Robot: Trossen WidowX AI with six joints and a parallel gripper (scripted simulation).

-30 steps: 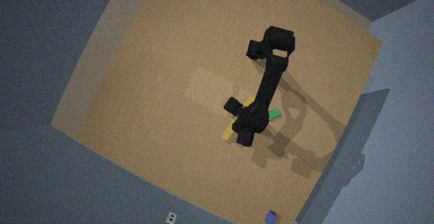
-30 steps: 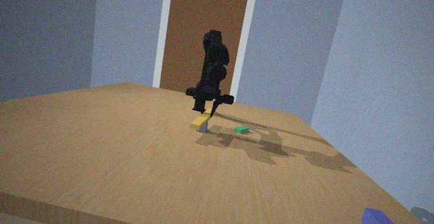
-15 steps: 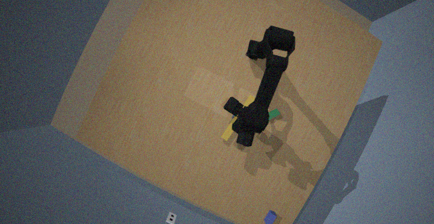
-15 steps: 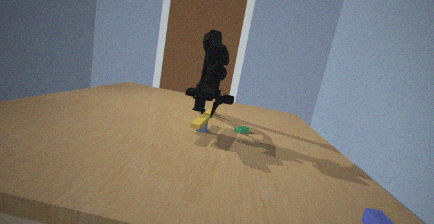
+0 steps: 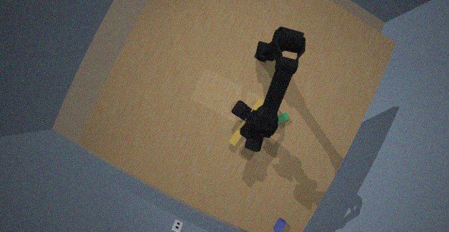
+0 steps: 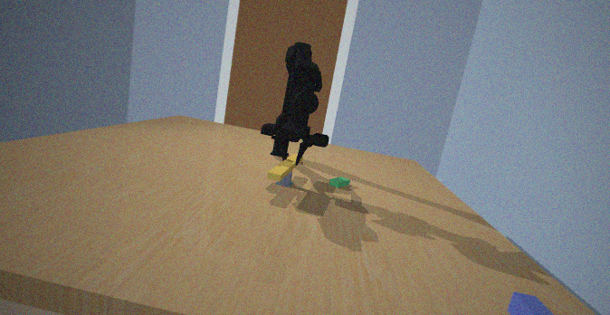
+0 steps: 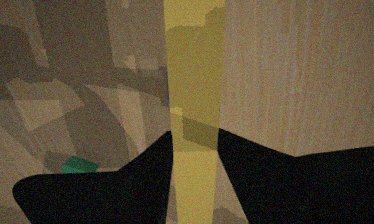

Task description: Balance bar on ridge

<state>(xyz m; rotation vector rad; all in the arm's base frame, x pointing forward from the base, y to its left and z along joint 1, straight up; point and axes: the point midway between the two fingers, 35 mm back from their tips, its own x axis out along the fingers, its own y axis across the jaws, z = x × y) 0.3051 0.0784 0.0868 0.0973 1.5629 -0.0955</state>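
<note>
The yellow bar lies 30 mm ahead of my gripper tip. From my gripper tip the other things lie so: grey ridge block: 30 mm ahead, 10 mm below; then blue block: 430 mm ahead, 420 mm to the left, 40 mm below; then green block: 150 mm to the left, 70 mm behind, 40 mm below.
</note>
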